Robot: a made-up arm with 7 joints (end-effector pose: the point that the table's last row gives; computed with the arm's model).
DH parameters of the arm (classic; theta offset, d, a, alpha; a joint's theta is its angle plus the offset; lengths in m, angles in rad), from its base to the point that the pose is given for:
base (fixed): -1.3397 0 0.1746 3.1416
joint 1: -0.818 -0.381 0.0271 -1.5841
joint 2: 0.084 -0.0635 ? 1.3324
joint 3: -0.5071 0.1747 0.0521 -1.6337
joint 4: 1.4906 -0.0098 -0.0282 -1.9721
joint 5: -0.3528 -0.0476 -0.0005 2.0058
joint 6: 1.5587 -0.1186 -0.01 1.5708
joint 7: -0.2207 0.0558 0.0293 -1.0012
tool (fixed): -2.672 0.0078 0 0
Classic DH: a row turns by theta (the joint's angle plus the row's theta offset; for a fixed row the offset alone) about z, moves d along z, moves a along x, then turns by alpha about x.
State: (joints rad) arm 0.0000 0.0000 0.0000 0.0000 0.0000 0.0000 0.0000
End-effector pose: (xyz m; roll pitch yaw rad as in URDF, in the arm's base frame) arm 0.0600 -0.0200 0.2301 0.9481 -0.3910 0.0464
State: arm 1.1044 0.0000 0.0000 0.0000 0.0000 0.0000 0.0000
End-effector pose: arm 0.1829 -0.1204 0.2301 0.9481 -0.3910 -1.0580
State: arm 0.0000 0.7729 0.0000 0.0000 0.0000 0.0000 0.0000
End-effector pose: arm 0.1709 -0.0840 0.2134 0.2354 -0.9529 0.5305
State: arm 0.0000 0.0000 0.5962 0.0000 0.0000 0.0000 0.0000
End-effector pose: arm 0.0969 -0.0723 0.2419 0.9546 -0.5450 -0.5331
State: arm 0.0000 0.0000 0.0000 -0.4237 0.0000 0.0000 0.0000
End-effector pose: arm 0.0831 -0.0244 0.2180 0.9452 0.0104 -0.0896
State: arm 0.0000 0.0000 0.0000 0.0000 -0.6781 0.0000 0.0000
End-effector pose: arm 0.0343 -0.0739 0.2789 1.6874 -0.6033 -0.3134
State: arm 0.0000 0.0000 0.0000 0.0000 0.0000 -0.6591 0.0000
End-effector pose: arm 0.1009 -0.0200 0.2298 0.9775 0.2674 0.0445
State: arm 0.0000 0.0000 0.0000 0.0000 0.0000 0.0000 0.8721
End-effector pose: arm 0.0707 -0.0430 0.2301 0.9480 -0.3911 0.9185
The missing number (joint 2, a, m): -0.1126
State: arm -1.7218 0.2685 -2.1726 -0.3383 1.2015 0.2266 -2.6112
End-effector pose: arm 0.0785 -0.2981 0.0583 -0.4207 -1.3865 3.0266
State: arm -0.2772 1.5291 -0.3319 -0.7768 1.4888 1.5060 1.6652
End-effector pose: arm 0.2836 -0.1909 0.2198 2.7972 1.2103 -1.9536
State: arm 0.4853 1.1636 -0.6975 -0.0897 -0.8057 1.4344 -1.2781
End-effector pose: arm 0.1435 -0.1871 0.1808 -3.1328 -0.3905 -1.8467
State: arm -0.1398 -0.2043 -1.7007 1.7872 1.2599 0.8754 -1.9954
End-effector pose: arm -0.2132 -0.0112 0.2510 2.8107 0.4479 -0.7724
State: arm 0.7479 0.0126 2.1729 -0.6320 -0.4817 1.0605 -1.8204
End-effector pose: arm -0.0092 -0.1750 0.3098 1.4021 0.5887 1.0092
